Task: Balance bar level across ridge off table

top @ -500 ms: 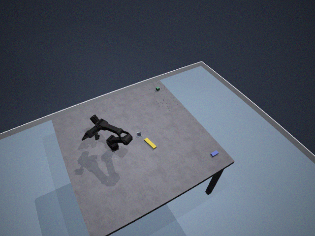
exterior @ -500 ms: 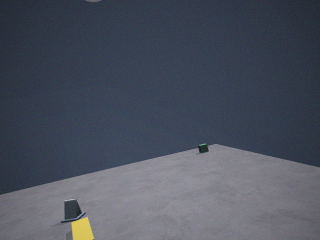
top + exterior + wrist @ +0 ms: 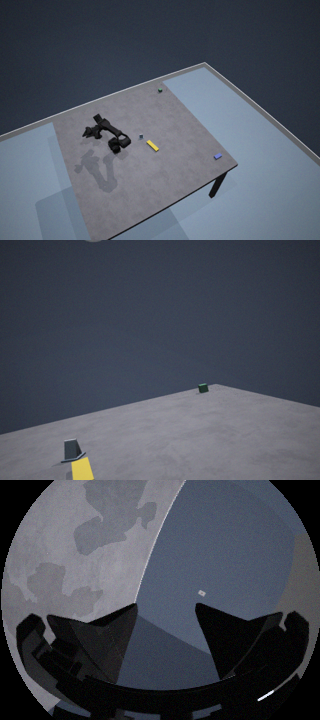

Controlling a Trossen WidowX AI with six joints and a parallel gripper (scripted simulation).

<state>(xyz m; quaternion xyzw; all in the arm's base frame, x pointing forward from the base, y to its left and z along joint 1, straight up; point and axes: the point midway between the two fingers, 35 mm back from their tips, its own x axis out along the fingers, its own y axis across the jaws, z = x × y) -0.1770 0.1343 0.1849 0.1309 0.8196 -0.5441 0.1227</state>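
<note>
The bar lies 510 mm ahead of my gripper tip, 260 mm to the right of it and 160 mm below it. Round my gripper tip: green cube (950 mm ahead, 360 mm to the left, 160 mm below); then flat blue block (950 mm ahead, 640 mm to the right, 160 mm below).
</note>
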